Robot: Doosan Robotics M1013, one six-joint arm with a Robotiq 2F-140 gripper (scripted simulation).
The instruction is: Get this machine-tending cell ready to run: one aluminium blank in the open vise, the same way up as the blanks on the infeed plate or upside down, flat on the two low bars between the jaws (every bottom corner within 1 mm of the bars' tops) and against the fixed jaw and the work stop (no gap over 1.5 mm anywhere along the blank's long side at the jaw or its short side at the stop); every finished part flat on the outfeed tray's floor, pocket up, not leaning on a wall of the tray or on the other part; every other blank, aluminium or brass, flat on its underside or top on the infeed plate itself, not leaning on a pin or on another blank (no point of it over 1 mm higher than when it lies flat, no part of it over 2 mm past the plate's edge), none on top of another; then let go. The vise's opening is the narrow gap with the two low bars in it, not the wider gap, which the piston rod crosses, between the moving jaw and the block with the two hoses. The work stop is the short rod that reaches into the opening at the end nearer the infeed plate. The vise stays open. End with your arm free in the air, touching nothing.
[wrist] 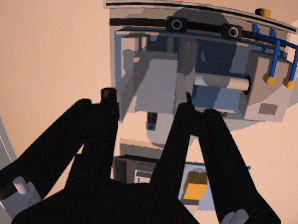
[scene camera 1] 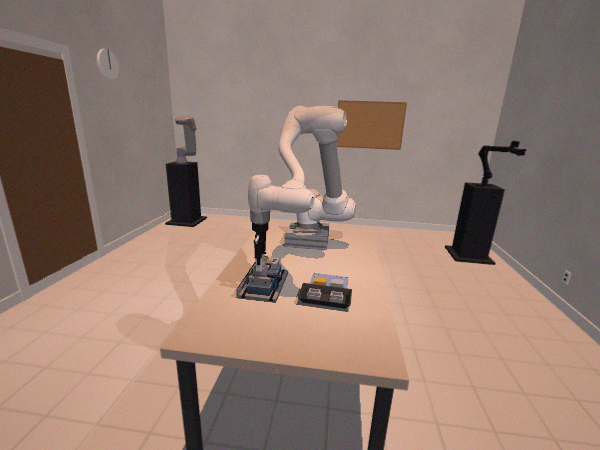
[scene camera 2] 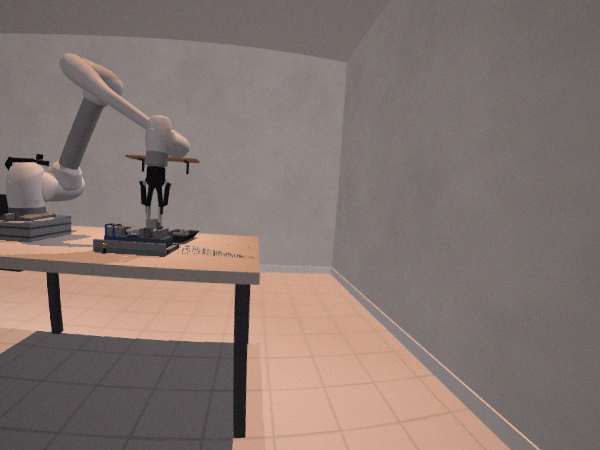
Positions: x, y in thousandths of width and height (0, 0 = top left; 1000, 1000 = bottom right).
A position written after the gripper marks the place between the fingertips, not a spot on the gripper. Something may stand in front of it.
In view: the gripper (scene camera 2: 258, 494), a grey aluminium blank (wrist: 518, 328) and a vise (wrist: 733, 261).
The gripper shows as well in the wrist view (wrist: 522, 373).
